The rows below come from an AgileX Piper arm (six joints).
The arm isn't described. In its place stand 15 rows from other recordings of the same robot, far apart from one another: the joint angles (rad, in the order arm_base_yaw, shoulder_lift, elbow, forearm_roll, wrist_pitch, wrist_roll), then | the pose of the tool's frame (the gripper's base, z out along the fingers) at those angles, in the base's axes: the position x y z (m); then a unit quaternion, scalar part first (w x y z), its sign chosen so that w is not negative.
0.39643, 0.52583, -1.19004, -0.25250, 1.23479, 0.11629 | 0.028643 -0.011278 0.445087 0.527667 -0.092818 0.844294 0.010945
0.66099, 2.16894, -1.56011, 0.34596, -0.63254, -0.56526 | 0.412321 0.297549 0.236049 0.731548 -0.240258 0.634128 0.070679
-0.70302, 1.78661, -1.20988, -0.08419, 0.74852, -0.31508 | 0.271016 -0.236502 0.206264 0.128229 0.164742 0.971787 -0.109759
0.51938, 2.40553, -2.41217, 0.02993, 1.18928, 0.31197 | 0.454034 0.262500 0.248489 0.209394 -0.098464 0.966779 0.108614
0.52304, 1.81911, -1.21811, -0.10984, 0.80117, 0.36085 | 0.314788 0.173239 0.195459 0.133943 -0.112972 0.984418 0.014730
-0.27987, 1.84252, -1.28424, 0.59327, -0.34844, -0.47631 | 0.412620 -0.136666 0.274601 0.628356 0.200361 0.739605 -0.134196
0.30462, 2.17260, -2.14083, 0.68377, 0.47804, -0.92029 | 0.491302 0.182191 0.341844 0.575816 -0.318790 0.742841 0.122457
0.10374, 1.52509, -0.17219, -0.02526, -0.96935, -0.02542 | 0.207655 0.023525 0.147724 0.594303 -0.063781 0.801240 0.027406
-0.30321, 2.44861, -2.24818, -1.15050, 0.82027, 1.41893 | 0.508831 -0.222854 0.233218 0.484569 0.456027 0.691965 -0.280030
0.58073, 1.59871, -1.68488, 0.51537, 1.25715, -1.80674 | 0.252770 0.216898 0.399780 0.336956 -0.865953 0.362134 0.073792
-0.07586, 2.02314, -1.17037, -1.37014, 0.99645, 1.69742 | 0.372514 -0.103395 0.156978 0.308556 0.349047 0.791658 -0.395268
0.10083, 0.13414, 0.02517, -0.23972, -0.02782, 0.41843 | 0.067482 0.007431 0.198798 0.683911 0.025893 0.722400 0.098659
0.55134, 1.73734, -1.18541, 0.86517, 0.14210, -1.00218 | 0.331919 0.215630 0.254520 0.464948 -0.321278 0.812196 0.144711
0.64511, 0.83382, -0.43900, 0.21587, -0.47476, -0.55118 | 0.144295 0.097433 0.317319 0.756441 -0.279242 0.586427 0.076973
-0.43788, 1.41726, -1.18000, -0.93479, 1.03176, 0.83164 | 0.231873 -0.177933 0.339387 0.252159 0.396860 0.795542 -0.382139
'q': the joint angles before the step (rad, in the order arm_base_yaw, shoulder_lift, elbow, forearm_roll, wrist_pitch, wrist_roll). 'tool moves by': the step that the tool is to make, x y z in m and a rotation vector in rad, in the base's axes. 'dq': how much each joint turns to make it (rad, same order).
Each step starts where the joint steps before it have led.
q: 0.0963 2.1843 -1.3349 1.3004 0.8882 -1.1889
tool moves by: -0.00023 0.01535 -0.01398 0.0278 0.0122 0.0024
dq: 0.0349 0.0412 -0.0022 0.0669 -0.0096 -0.0369
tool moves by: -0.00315 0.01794 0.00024 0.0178 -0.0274 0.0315
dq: 0.0421 0.0044 -0.0007 0.0448 -0.0038 -0.0435
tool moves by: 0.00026 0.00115 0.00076 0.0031 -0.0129 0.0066
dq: 0.0021 0.0001 -0.0015 0.0075 0.0018 -0.0159
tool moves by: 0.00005 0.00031 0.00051 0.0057 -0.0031 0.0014
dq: 0.0000 -0.0001 0.0000 0.0063 0.0040 -0.0060
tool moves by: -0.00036 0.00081 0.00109 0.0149 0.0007 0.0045
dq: 0.0000 0.0000 0.0000 0.0101 0.0134 -0.0049
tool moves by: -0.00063 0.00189 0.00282 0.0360 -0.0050 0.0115
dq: 0.0000 0.0001 -0.0001 0.0275 0.0313 -0.0191
